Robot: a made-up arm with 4 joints. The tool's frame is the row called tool.
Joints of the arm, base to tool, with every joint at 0 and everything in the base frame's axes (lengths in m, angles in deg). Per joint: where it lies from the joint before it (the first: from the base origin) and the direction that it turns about. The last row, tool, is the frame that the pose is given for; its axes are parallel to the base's.
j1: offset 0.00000 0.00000 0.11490 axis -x
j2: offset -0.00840 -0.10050 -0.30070 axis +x
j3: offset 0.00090 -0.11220 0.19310 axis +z
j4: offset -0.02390 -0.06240 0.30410 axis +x
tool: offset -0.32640 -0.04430 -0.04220
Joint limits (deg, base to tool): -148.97..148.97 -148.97..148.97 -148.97..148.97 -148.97..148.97
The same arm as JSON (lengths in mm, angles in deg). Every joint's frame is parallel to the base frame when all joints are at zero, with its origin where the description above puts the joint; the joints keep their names.
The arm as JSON. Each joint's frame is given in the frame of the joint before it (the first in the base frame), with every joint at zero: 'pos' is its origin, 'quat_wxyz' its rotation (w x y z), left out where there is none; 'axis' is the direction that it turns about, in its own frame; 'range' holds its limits. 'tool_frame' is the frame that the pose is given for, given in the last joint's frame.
{"length_unit": "mm", "angle_unit": "deg", "joints": [{"joint": "j1", "pos": [0.0, 0.0, 114.9], "axis": [-1.0, 0.0, 0.0], "range": [-148.97, 148.97]}, {"joint": "j2", "pos": [-8.4, -100.5, -300.7], "axis": [1.0, 0.0, 0.0], "range": [-148.97, 148.97]}, {"joint": "j3", "pos": [0.9, -112.2, 193.1], "axis": [0.0, 0.0, 1.0], "range": [-148.97, 148.97]}, {"joint": "j4", "pos": [-23.9, -62.4, 304.1], "axis": [1.0, 0.0, 0.0], "range": [-148.97, 148.97]}], "tool_frame": {"pos": [-326.4, -44.3, -42.2]}}
